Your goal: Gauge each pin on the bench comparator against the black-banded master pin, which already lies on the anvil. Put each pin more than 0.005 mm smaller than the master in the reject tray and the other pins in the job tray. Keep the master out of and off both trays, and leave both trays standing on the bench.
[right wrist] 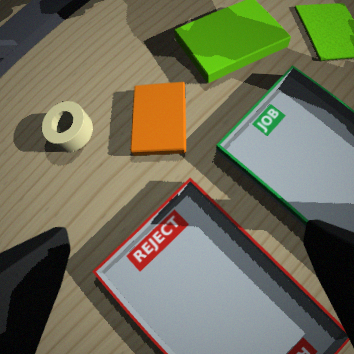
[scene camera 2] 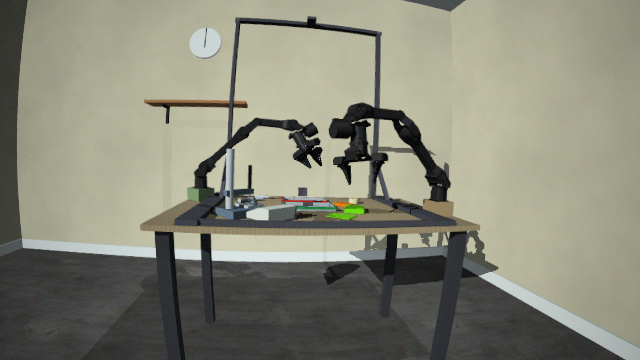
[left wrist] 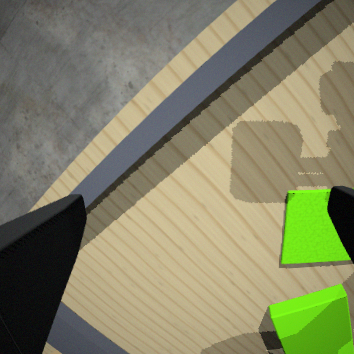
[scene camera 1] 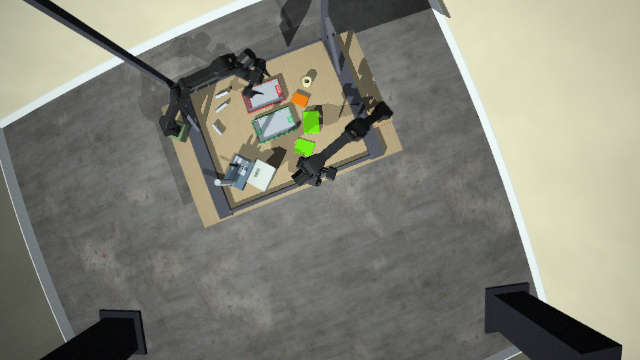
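Seen in the pictures: left gripper, fingertip midpoint: point(scene camera 2: 361, 184) point(left wrist: 209, 202); right gripper, fingertip midpoint: point(right wrist: 188, 236) point(scene camera 2: 316, 167) point(scene camera 1: 267, 85); left arm's base, origin of the base link: point(scene camera 2: 438, 200) point(scene camera 1: 380, 114); right arm's base, origin of the base link: point(scene camera 2: 200, 187) point(scene camera 1: 174, 130).
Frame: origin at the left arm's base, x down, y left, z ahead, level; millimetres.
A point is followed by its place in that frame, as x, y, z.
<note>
Three pale pins point(scene camera 1: 222, 93) {49, -466, 762} point(scene camera 1: 221, 106) {48, -397, 795} point(scene camera 1: 217, 129) {51, -284, 864} lie apart on the bench, left of the trays in scene camera 1. The red-rimmed reject tray point(scene camera 1: 267, 96) {64, -350, 531} point(right wrist: 215, 280) {64, -344, 531} and green-rimmed job tray point(scene camera 1: 276, 125) {63, -174, 546} point(right wrist: 315, 160) {64, -180, 531} stand side by side; no pin shows in either. The comparator point(scene camera 1: 231, 176) {-33, 7, 860} point(scene camera 2: 229, 180) {-70, 43, 881} stands at the bench's near left; the master pin is too small to make out. My left gripper point(scene camera 1: 316, 177) {-78, 154, 422} point(scene camera 2: 362, 181) {-78, 154, 422} point(left wrist: 209, 202) {-78, 154, 422} is open and empty, high over the near edge. My right gripper point(scene camera 1: 264, 84) {-117, -331, 500} point(scene camera 2: 314, 165) {-117, -331, 500} point(right wrist: 188, 236) {-117, -331, 500} is open and empty, above the reject tray.
A pale readout box point(scene camera 1: 261, 175) {19, 58, 721} point(scene camera 2: 272, 213) {31, 133, 723} stands beside the comparator. Right of the trays are an orange block point(scene camera 1: 300, 99) {52, -256, 366} point(right wrist: 159, 117) {53, -258, 373}, a cream ring point(right wrist: 75, 137) {43, -338, 321}, a green block point(scene camera 1: 311, 122) {47, -110, 359} point(right wrist: 235, 37) {47, -120, 368} and a flat green pad point(scene camera 1: 304, 147) {62, 2, 448} point(left wrist: 310, 230) {62, 16, 427}. A dark frame point(left wrist: 165, 115) {46, 186, 402} borders the bench.
</note>
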